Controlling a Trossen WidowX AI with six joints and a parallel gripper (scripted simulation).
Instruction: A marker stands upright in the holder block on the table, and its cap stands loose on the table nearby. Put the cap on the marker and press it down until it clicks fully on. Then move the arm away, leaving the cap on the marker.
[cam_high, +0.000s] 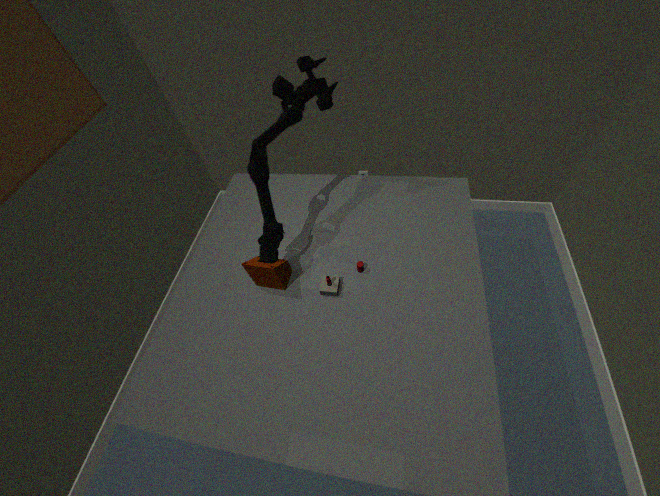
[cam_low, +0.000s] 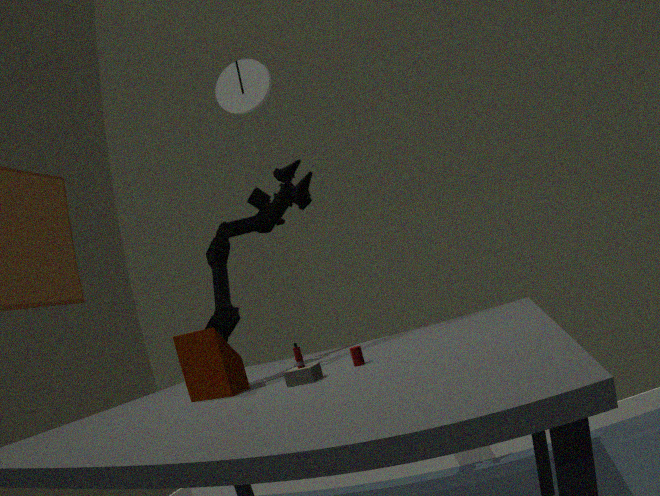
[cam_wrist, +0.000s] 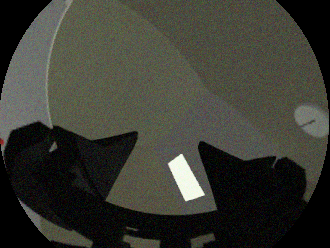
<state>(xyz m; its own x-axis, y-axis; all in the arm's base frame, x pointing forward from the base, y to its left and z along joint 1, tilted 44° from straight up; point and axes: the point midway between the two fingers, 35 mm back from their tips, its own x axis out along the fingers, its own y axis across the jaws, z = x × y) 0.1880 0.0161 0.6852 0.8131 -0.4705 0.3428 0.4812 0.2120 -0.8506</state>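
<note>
Now: gripper tip 15 cm short of the red cap, 40 cm to the left of it and 60 cm above it. The rest, counted from my gripper tip: pale holder block: 4 cm ahead, 50 cm to the right, 60 cm below.
</note>
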